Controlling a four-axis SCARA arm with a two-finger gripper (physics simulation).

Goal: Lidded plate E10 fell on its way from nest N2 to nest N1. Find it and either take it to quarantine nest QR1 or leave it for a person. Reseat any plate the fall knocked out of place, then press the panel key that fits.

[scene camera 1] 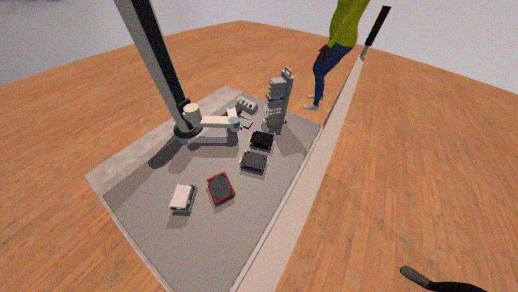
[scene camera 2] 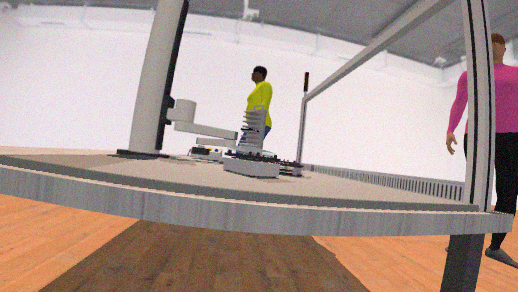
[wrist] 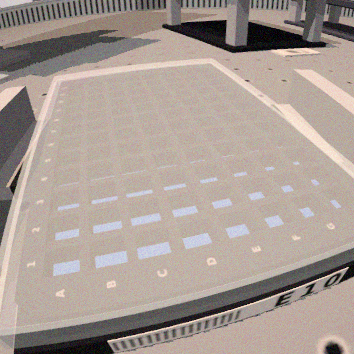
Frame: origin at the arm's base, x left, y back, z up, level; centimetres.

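Seen in the pictures: gripper, fingertip midpoint: (scene camera 1: 246, 123) (wrist: 161, 95); arm's base, origin of the base link: (scene camera 1: 188, 128).
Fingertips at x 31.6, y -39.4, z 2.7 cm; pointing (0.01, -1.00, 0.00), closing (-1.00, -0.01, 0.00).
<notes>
Pixels of each thing's top centre, then the offset from my fingertips to it. "spot": a spot on its surface instead.
- Lidded plate E10, middle of its top: (wrist: 161, 111) (scene camera 1: 244, 122) dx +0.1, dy +2.2, dz +0.3 cm
- key panel, middle of its top: (scene camera 2: 207, 146) (scene camera 1: 246, 100) dx +21.0, dy +15.2, dz +7.0 cm
- red-edged nest, middle of its top: (scene camera 2: 280, 161) (scene camera 1: 220, 185) dx -55.6, dy -22.1, dz +3.2 cm
- white-topped plate, middle of its top: (scene camera 2: 251, 147) (scene camera 1: 180, 195) dx -73.3, dy -9.0, dz +6.3 cm
- black nest, middle of its top: (scene camera 1: 262, 136) dx -9.3, dy -22.3, dz +5.3 cm
- dark grey nest, middle of its top: (scene camera 2: 280, 158) (scene camera 1: 253, 158) dx -28.7, dy -28.1, dz +4.3 cm
- black base, surface spot: (wrist: 210, 39) spot: dx -5.2, dy -16.2, dz -1.0 cm
Lidded plate E10 (wrist: 165, 120) fills the wrist view, its clear lid on top and its E10 label at the near edge. My gripper (wrist: 161, 95) has one finger against each long side of the plate and is shut on it. The plate looks level and low over the deck; contact with the deck is hidden. In scene camera 1 the arm (scene camera 1: 215, 121) reaches toward the key panel (scene camera 1: 246, 104). A red-edged nest (scene camera 1: 220, 187) stands farther forward. A white-topped plate (scene camera 1: 183, 195) sits to its left. Nest labels are too small to read.
A black nest (scene camera 1: 261, 140) and a dark grey nest (scene camera 1: 253, 162) stand right of the arm. A tall rack (scene camera 1: 275, 117) (scene camera 2: 259, 125) stands behind them. A black base (wrist: 210, 39) with grey posts lies beyond the plate. People in yellow (scene camera 1: 345, 25) (scene camera 2: 260, 97) and pink (scene camera 2: 502, 95) stand around the table.
</notes>
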